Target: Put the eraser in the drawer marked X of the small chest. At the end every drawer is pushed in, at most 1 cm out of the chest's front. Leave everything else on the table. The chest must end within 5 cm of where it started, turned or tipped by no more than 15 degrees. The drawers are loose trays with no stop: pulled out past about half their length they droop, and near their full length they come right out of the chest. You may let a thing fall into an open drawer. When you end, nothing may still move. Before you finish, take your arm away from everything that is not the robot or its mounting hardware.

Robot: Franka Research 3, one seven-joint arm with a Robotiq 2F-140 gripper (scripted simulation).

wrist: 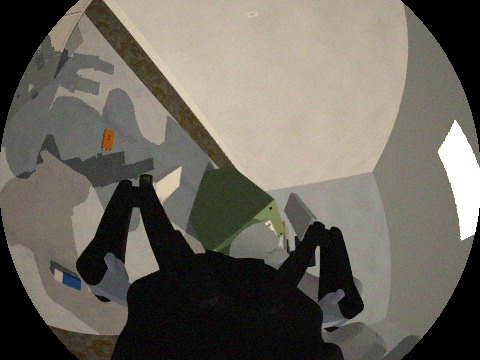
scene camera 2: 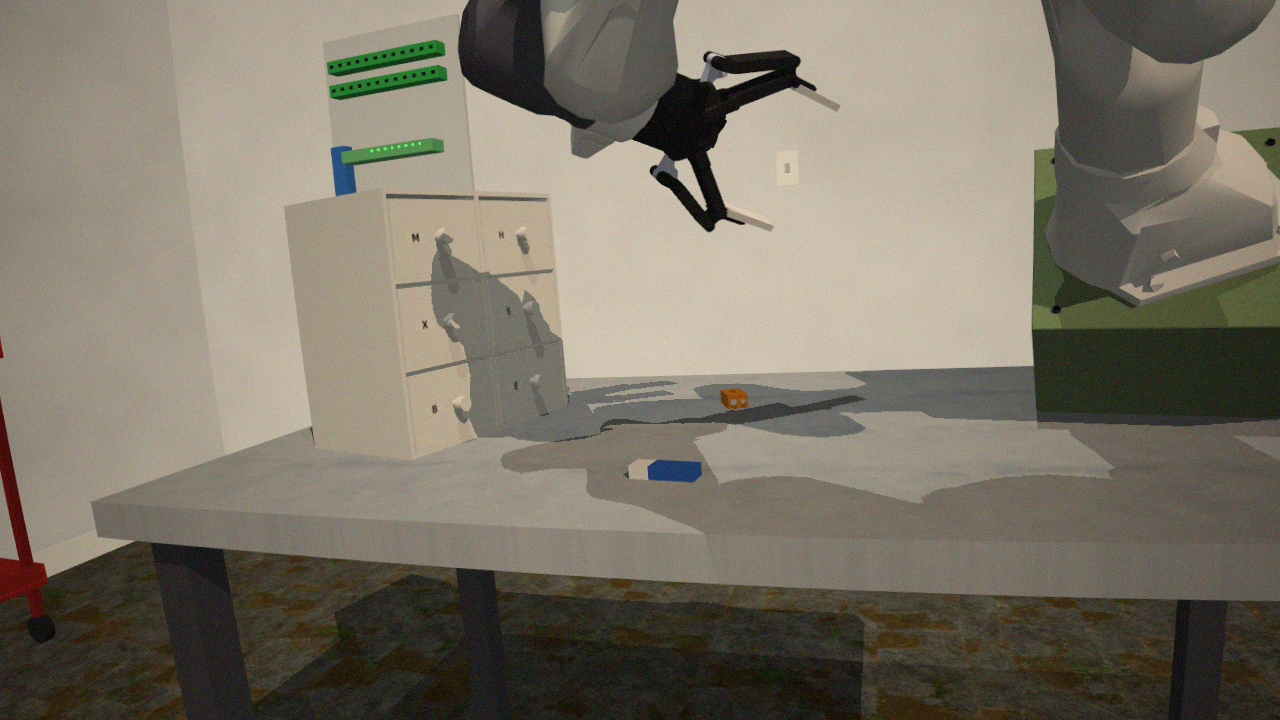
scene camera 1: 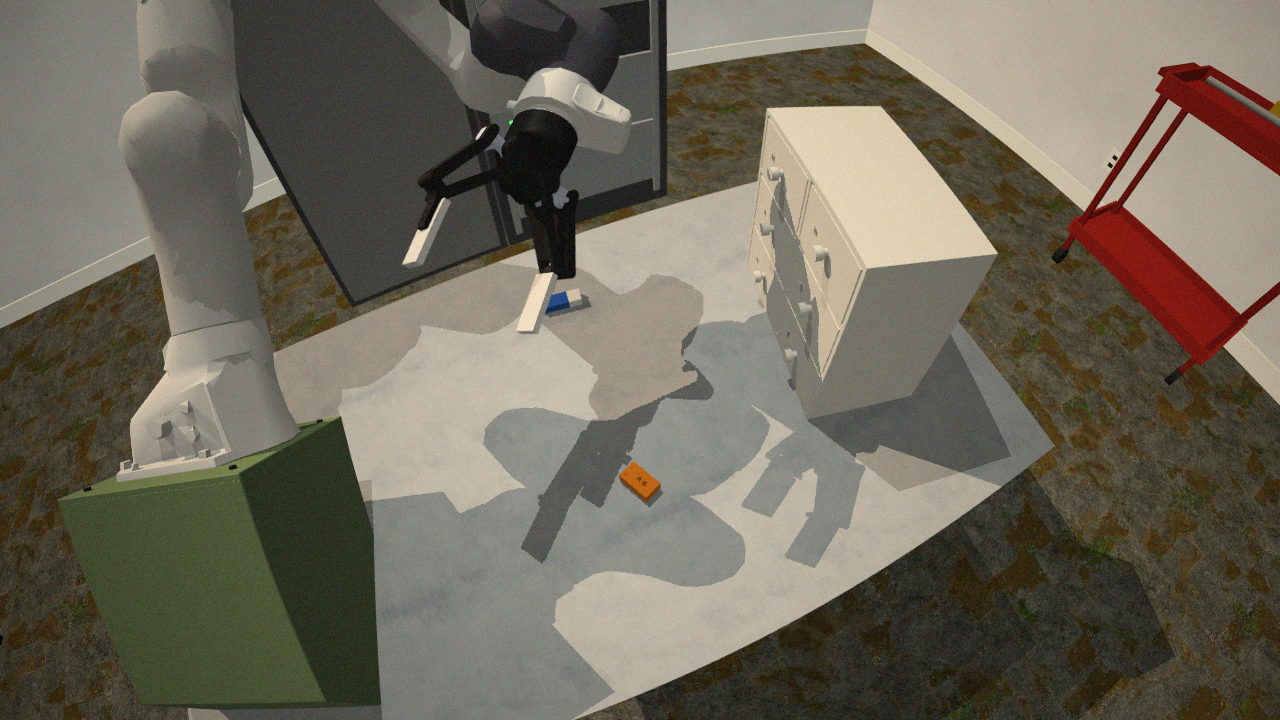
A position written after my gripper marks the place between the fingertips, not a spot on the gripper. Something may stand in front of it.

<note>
In view: my gripper (scene camera 1: 472, 300), a small orange block (scene camera 1: 634, 477) and a cream chest (scene camera 1: 923, 256).
My gripper is seen too in the wrist view (wrist: 234, 189) and in scene camera 2 (scene camera 2: 798, 165).
</note>
